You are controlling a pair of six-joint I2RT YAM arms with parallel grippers.
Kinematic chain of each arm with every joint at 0, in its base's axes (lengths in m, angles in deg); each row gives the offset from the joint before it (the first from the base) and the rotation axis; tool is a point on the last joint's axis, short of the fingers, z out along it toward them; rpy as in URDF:
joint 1: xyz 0 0 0.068 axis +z
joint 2: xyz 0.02 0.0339 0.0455 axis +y
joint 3: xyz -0.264 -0.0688 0 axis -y
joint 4: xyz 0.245 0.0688 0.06 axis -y
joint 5: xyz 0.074 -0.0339 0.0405 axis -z
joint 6: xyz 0.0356 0 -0.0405 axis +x
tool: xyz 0 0 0 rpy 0 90 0
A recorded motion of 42 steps. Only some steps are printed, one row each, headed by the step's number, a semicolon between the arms.
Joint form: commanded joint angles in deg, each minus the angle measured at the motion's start. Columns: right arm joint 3, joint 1, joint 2, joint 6, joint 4, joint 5; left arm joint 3, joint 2, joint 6, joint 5, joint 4, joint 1.
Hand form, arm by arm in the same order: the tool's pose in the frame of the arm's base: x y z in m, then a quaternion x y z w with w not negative. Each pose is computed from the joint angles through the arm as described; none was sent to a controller.
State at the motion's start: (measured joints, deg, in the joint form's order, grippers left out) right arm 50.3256 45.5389 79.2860 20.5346 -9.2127 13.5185; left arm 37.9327 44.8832 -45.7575 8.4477 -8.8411 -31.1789
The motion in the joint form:
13: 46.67 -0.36 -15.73 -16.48 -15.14 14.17; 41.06 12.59 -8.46 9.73 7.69 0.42
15: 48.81 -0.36 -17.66 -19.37 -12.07 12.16; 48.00 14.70 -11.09 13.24 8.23 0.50
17: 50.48 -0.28 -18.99 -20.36 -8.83 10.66; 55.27 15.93 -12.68 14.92 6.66 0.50
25: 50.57 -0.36 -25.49 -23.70 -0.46 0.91; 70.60 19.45 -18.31 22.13 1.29 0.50
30: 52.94 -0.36 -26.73 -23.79 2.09 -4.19; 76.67 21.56 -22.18 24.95 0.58 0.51
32: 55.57 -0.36 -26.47 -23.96 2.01 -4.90; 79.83 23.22 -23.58 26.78 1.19 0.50
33: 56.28 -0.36 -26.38 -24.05 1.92 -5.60; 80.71 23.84 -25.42 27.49 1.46 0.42
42: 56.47 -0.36 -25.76 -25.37 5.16 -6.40; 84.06 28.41 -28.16 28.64 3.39 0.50
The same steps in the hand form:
13: 0.1372 0.1146 0.5516 -0.05081 0.65383 0.16659 0.73632; 0.1533 -0.1042 0.5193 0.01237 0.57836 -0.61407 0.53689
15: 0.1196 0.0985 0.5722 -0.05451 0.60918 0.18423 0.76940; 0.1444 -0.1010 0.5502 0.03693 0.54486 -0.64754 0.53146
17: 0.1053 0.0855 0.5883 -0.04755 0.56871 0.20654 0.79477; 0.1288 -0.0929 0.5796 0.05335 0.51596 -0.66759 0.53410
25: 0.0578 0.0456 0.6128 -0.07719 0.44694 0.26695 0.85031; 0.0969 -0.0786 0.6277 0.10129 0.48249 -0.71437 0.49662
30: 0.0374 0.0294 0.6260 -0.09294 0.38884 0.29779 0.86689; 0.0870 -0.0744 0.6446 0.11708 0.46748 -0.73722 0.47356
32: 0.0289 0.0215 0.6341 -0.09067 0.37001 0.30296 0.87355; 0.0850 -0.0743 0.6530 0.13257 0.45726 -0.74620 0.46533
33: 0.0266 0.0198 0.6362 -0.09430 0.36391 0.30545 0.87486; 0.0854 -0.0751 0.6551 0.13279 0.45680 -0.75462 0.45194
42: 0.0263 0.0202 0.6408 -0.09427 0.33976 0.30230 0.88560; 0.1054 -0.0875 0.6602 0.13280 0.45726 -0.76572 0.43238

